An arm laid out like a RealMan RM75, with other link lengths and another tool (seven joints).
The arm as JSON. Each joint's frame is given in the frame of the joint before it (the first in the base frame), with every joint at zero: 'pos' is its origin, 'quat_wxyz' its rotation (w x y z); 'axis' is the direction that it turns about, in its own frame. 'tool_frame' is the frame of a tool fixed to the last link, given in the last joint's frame.
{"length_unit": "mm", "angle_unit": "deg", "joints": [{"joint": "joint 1", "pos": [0.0, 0.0, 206.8], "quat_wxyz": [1.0, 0.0, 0.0, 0.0], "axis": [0.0, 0.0, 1.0]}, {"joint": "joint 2", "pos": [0.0, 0.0, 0.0], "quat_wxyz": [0.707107, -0.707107, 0.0, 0.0], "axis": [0.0, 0.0, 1.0]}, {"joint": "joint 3", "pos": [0.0, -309.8, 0.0], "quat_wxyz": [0.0, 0.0, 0.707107, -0.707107], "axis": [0.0, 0.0, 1.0]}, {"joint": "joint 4", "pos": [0.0, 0.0, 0.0], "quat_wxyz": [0.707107, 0.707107, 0.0, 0.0], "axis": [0.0, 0.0, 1.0]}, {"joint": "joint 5", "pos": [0.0, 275.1, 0.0], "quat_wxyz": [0.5, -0.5, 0.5, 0.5], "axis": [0.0, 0.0, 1.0]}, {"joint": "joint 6", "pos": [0.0, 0.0, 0.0], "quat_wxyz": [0.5, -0.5, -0.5, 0.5], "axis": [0.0, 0.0, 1.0]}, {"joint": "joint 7", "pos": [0.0, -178.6, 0.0], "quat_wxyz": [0.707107, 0.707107, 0.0, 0.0], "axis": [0.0, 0.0, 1.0]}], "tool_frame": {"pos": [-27.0, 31.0, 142.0], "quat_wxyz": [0.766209, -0.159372, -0.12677, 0.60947]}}
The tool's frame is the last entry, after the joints.
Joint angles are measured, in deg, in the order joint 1, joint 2, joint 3, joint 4, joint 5, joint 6, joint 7. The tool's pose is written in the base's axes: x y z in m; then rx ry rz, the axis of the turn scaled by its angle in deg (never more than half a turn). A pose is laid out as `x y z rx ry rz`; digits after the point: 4 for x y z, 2 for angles.
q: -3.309, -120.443, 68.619, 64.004, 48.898, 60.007, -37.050
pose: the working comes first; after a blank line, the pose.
Where each joint sits with the arm in this pose, in the base's axes (m; each line is computed from the numbers above, not from the rounded line before):
joint 1: 0.0000 0.0000 0.2068
joint 2: 0.0000 0.0000 0.2068
joint 3: -0.2666 0.0154 0.0498
joint 4: -0.2666 0.0154 0.0498
joint 5: -0.4027 0.2539 0.0665
joint 6: -0.4027 0.2539 0.0665
joint 7: -0.3167 0.4079 0.0386
the tool: -0.2596 0.5296 -0.0231

-0.2596 0.5296 -0.0231 -97.68 61.85 28.84
